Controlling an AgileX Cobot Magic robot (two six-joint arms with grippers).
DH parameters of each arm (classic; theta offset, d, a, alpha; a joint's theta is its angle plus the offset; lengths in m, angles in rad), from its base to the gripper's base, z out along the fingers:
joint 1: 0 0.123 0 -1.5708
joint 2: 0.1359 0 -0.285 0
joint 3: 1.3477 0 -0.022 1.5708
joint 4: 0 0.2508 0 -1.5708
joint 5: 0 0 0.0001 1.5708
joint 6: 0 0.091 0 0
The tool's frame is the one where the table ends.
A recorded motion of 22 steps. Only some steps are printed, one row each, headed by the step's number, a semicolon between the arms.
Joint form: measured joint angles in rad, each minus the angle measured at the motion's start. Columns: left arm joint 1, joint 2, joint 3, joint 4, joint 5, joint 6; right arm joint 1, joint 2, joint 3, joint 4, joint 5, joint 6.
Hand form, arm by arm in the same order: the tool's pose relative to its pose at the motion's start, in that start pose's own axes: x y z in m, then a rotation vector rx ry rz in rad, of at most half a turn. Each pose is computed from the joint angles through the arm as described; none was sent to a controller.
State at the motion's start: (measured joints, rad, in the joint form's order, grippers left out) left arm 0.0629 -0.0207 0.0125 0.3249 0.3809 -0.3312; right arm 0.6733 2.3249 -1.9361 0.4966 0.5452 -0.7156
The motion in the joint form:
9: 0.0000 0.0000 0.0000 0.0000 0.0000 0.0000; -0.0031 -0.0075 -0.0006 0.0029 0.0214 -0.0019
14: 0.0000 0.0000 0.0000 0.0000 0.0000 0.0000; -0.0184 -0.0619 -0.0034 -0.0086 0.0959 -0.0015
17: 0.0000 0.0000 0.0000 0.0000 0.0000 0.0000; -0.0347 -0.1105 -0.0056 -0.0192 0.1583 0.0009
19: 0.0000 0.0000 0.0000 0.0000 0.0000 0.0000; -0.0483 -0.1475 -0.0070 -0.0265 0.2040 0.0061
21: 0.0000 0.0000 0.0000 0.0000 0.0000 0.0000; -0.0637 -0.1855 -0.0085 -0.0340 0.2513 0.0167
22: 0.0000 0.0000 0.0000 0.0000 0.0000 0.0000; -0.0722 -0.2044 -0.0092 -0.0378 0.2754 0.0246
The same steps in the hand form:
9: 0.0000 0.0000 0.0000 0.0000 0.0000 0.0000; -0.0010 -0.0001 -0.0035 -0.0108 0.0077 0.0007
14: 0.0000 0.0000 0.0000 0.0000 0.0000 0.0000; -0.0122 -0.0030 -0.0284 -0.0276 0.0157 -0.0131
17: 0.0000 0.0000 0.0000 0.0000 0.0000 0.0000; -0.0209 -0.0065 -0.0514 -0.0364 0.0212 -0.0222
19: 0.0000 0.0000 0.0000 0.0000 0.0000 0.0000; -0.0267 -0.0094 -0.0694 -0.0406 0.0248 -0.0245
21: 0.0000 0.0000 0.0000 0.0000 0.0000 0.0000; -0.0318 -0.0126 -0.0883 -0.0431 0.0294 -0.0208
22: 0.0000 0.0000 0.0000 0.0000 0.0000 0.0000; -0.0340 -0.0143 -0.0978 -0.0437 0.0326 -0.0158

